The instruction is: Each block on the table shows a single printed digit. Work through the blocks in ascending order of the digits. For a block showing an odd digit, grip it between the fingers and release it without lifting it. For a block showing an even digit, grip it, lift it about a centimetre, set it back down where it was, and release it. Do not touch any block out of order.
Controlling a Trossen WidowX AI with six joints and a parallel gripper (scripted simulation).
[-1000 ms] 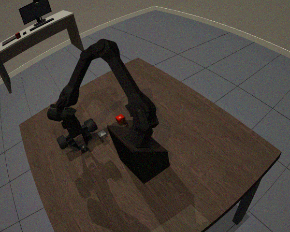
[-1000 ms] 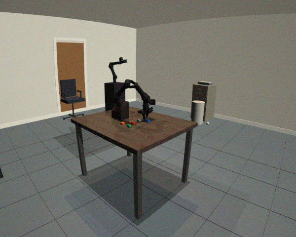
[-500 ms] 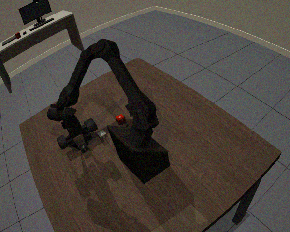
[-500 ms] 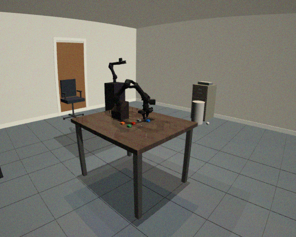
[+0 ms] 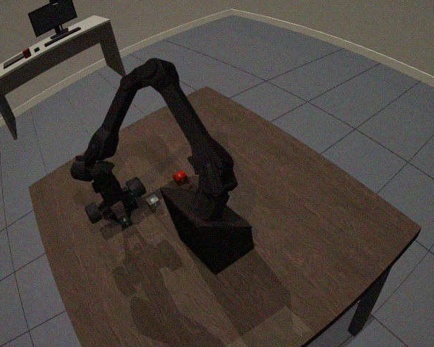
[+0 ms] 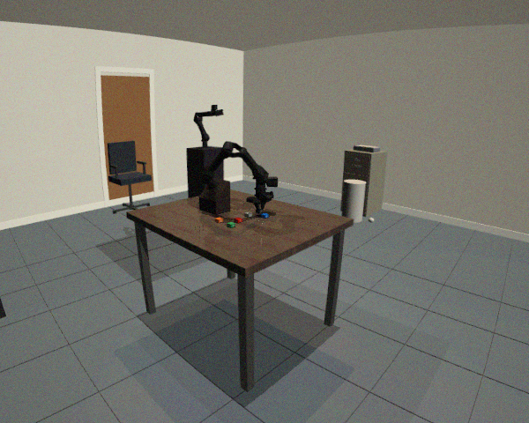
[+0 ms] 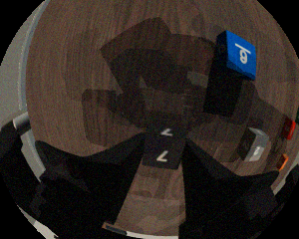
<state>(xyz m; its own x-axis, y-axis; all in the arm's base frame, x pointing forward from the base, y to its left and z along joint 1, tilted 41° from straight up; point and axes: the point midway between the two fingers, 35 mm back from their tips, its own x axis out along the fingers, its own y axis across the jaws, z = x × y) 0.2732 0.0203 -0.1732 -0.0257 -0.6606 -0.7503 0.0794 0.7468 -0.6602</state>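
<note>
My gripper tip is 10 mm past the black block. Round my gripper tip: blue block 80 mm ahead, 60 mm to the right; then red block 220 mm to the right, 20 mm ahead; then grey block 100 mm to the right.
</note>
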